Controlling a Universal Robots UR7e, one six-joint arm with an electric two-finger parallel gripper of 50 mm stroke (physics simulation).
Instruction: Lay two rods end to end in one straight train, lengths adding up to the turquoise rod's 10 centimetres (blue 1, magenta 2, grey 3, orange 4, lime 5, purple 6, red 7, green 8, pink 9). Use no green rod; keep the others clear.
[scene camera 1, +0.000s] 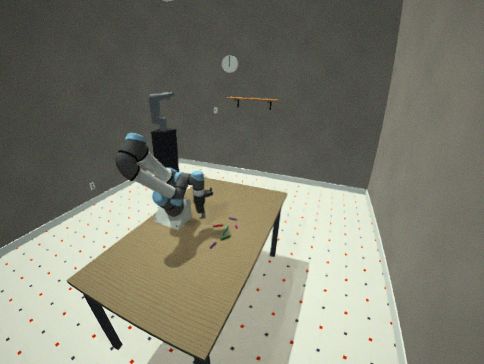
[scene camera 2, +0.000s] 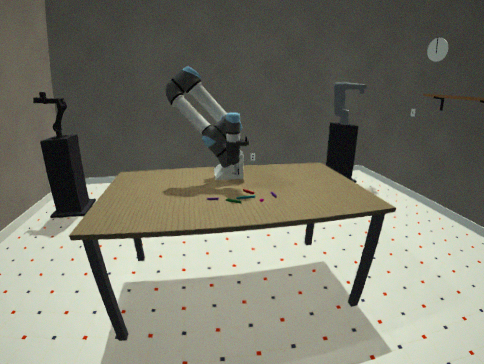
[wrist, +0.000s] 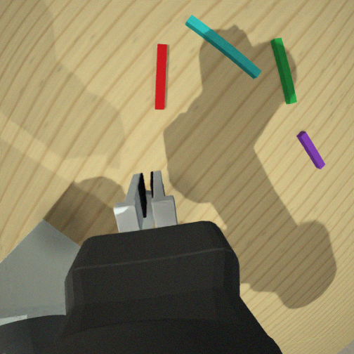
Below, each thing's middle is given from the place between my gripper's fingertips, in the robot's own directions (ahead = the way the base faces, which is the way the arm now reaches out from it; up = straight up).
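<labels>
Relative to the green rod (wrist: 278, 49), my hand is 8 cm above it, 6 cm to the left of it and 19 cm short of it.
</labels>
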